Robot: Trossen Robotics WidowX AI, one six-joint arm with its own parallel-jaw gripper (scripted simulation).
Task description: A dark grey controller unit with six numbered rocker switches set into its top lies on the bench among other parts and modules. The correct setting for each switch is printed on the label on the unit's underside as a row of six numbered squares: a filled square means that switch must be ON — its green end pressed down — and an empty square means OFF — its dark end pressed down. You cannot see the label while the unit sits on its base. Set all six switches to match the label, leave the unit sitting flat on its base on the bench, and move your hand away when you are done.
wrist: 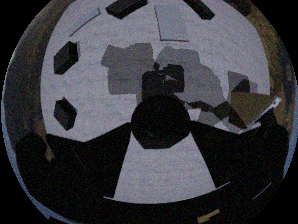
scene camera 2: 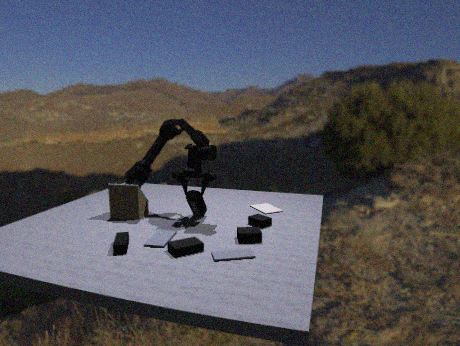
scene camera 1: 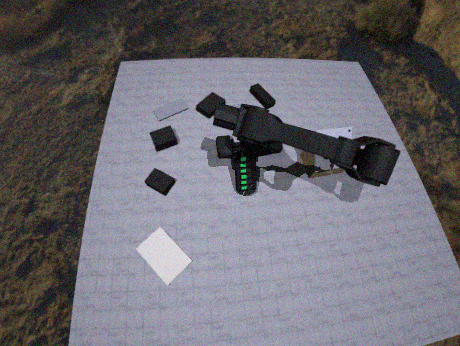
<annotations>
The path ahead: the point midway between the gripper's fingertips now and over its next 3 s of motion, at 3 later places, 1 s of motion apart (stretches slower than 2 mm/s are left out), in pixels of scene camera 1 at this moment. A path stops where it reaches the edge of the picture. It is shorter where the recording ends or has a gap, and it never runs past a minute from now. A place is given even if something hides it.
My gripper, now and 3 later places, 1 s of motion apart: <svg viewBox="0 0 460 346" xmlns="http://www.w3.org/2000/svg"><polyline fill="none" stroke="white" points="245,156 246,160 248,166 250,171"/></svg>
</annotations>
